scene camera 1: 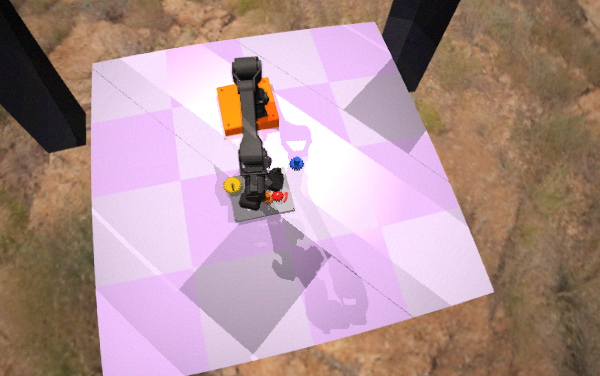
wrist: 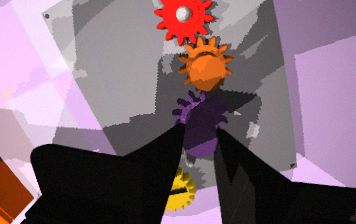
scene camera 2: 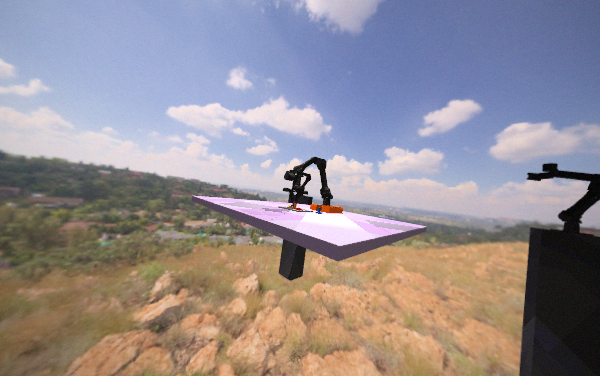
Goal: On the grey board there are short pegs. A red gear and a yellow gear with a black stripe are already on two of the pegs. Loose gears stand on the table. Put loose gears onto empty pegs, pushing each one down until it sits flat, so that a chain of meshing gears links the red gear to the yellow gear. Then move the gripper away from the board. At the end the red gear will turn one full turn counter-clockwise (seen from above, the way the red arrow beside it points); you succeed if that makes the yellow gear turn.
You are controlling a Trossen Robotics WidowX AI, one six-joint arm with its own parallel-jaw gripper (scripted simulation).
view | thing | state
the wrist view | gripper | -
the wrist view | purple gear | held by the gripper
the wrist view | orange gear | -
